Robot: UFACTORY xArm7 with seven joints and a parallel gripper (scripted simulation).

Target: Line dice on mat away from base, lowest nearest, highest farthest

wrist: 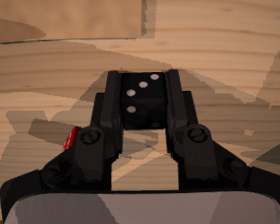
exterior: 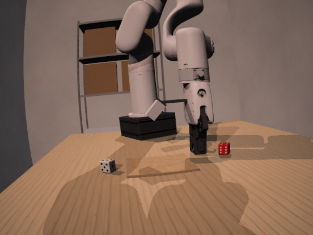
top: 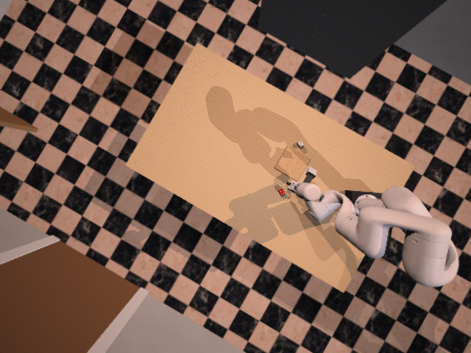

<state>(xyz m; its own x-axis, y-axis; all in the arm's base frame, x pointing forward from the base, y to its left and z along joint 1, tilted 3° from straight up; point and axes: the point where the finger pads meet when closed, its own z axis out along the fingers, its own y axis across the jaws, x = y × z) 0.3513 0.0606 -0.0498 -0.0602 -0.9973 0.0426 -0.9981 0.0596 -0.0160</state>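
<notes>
The black die lies 1 cm below my hand. From my hand the other things lie so: white die 7 cm ahead, 22 cm to the right, 1 cm below; thin mat 6 cm ahead, 11 cm to the right, 2 cm below; red die 5 cm ahead, 5 cm to the left, 1 cm below.
</notes>
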